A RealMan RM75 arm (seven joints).
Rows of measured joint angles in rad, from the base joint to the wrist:
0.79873 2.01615 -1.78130 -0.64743 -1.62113 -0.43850 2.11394
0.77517 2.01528 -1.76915 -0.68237 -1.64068 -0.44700 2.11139
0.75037 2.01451 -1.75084 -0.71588 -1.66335 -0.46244 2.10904
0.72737 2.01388 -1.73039 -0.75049 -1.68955 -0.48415 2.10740
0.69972 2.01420 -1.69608 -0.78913 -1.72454 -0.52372 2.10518
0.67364 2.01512 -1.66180 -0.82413 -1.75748 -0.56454 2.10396
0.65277 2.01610 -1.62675 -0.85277 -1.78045 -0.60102 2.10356
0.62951 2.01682 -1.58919 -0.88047 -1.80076 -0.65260 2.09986
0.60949 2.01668 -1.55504 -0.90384 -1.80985 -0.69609 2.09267
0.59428 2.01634 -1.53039 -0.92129 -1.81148 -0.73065 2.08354
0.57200 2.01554 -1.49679 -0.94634 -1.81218 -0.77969 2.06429
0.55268 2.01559 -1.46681 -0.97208 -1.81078 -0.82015 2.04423
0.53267 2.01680 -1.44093 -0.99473 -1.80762 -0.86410 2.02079
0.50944 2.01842 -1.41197 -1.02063 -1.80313 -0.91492 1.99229
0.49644 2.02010 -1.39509 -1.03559 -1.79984 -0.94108 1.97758
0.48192 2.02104 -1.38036 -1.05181 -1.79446 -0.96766 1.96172
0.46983 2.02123 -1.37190 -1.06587 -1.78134 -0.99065 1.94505
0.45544 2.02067 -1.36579 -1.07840 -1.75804 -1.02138 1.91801
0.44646 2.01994 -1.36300 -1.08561 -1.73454 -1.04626 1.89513
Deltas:
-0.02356 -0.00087 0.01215 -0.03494 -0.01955 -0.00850 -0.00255
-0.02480 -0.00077 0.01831 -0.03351 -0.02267 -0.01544 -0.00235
-0.02300 -0.00063 0.02045 -0.03461 -0.02620 -0.02171 -0.00164
-0.02765 0.00032 0.03431 -0.03864 -0.03499 -0.03957 -0.00222
-0.02608 0.00092 0.03428 -0.03500 -0.03294 -0.04082 -0.00122
-0.02087 0.00098 0.03505 -0.02864 -0.02297 -0.03648 -0.00040
-0.02326 0.00072 0.03756 -0.02770 -0.02031 -0.05158 -0.00370
-0.02002 -0.00014 0.03415 -0.02337 -0.00909 -0.04349 -0.00719
-0.01521 -0.00034 0.02465 -0.01745 -0.00163 -0.03456 -0.00913
-0.02228 -0.00080 0.03360 -0.02505 -0.00070 -0.04904 -0.01925
-0.01932 0.00005 0.02998 -0.02574 0.00140 -0.04046 -0.02006
-0.02001 0.00121 0.02588 -0.02265 0.00316 -0.04395 -0.02344
-0.02323 0.00162 0.02896 -0.02590 0.00449 -0.05082 -0.02850
-0.01300 0.00168 0.01688 -0.01496 0.00329 -0.02616 -0.01471
-0.01452 0.00094 0.01473 -0.01622 0.00538 -0.02658 -0.01586
-0.01209 0.00019 0.00846 -0.01406 0.01312 -0.02299 -0.01667
-0.01439 -0.00056 0.00611 -0.01253 0.02330 -0.03073 -0.02704
-0.00898 -0.00073 0.00279 -0.00721 0.02350 -0.02488 -0.02288

